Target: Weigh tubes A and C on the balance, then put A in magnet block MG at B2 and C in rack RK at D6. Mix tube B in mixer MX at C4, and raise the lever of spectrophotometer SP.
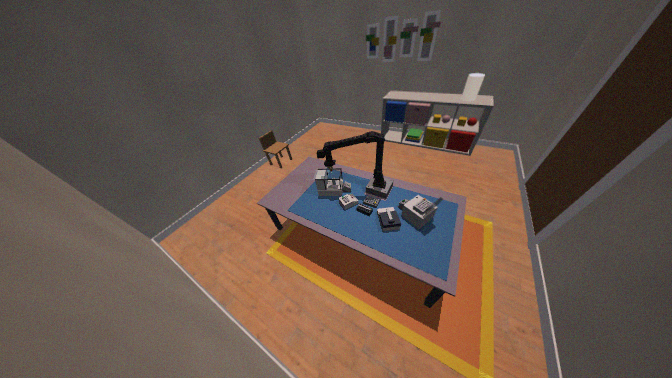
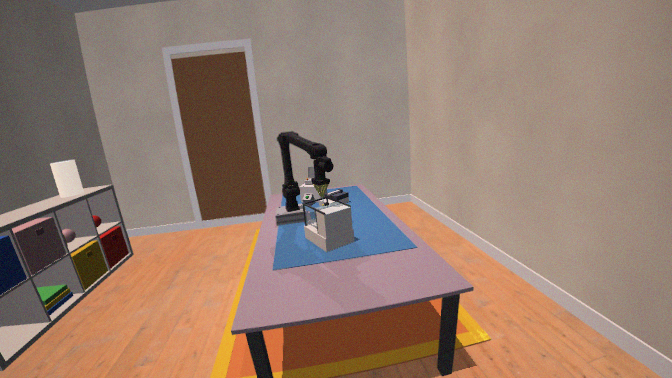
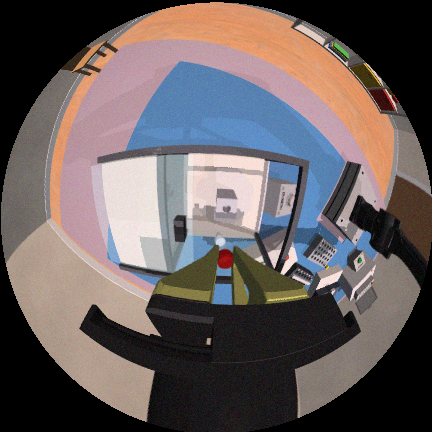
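Pixels of known places: gripper, fingertip midpoint: (image 1: 331, 170) (image 2: 321, 196) (image 3: 224, 251); arm's base, origin of the base link: (image 1: 379, 184) (image 2: 292, 208) (image 3: 359, 212).
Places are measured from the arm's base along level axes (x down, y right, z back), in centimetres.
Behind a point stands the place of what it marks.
Observation:
My gripper (image 1: 330, 169) {x -18.2, y 43.6, z -11.8 cm} (image 2: 324, 197) {x -18.2, y 43.6, z -11.8 cm} (image 3: 224, 251) {x -18.2, y 43.6, z -11.8 cm} is shut on a red-capped tube (image 3: 225, 259) {x -19.3, y 43.6, z -11.7 cm}; its pale lower end points down. No letter can be read on it. The gripper is above the open top of the balance (image 1: 328, 191) {x 0.6, y 45.4, z -21.6 cm} (image 2: 337, 230) {x -3.0, y 58.8, z -14.6 cm} (image 3: 200, 149) {x -14.4, y 48.2, z -4.9 cm}, a white box with clear walls and a dark top frame. Its weighing stage (image 3: 226, 196) {x -7.0, y 43.4, z -10.1 cm} shows inside, ahead of the tube. A grey rack with many holes (image 1: 371, 200) {x 3.9, y 3.1, z -19.2 cm} (image 3: 321, 251) {x 3.9, y 5.0, z -18.5 cm} stands near the arm base. A dark block with a row of holes (image 1: 364, 209) {x 3.6, y 6.5, z -31.6 cm} (image 3: 302, 274) {x 3.6, y 6.8, z -28.9 cm} is beside it. Which device is the mixer or spectrophotometer is unclear.
A small box (image 1: 347, 186) {x 0.0, y 29.3, z -10.6 cm} (image 3: 285, 198) stands close beside the balance. A low white device (image 1: 348, 201) {x 0.6, y 22.2, z -28.9 cm} is between the balance and the dark block. A black-and-white device (image 1: 389, 219) {x -3.5, y -16.3, z -41.9 cm} (image 3: 325, 280) {x 2.4, y -9.1, z -29.7 cm} and a larger white machine (image 1: 419, 212) {x -7.7, y -36.7, z -32.1 cm} (image 3: 358, 279) {x -5.2, y -27.5, z -22.6 cm} stand farther along the blue mat (image 1: 412, 250) {x 6.8, y -36.2, z -57.0 cm}.

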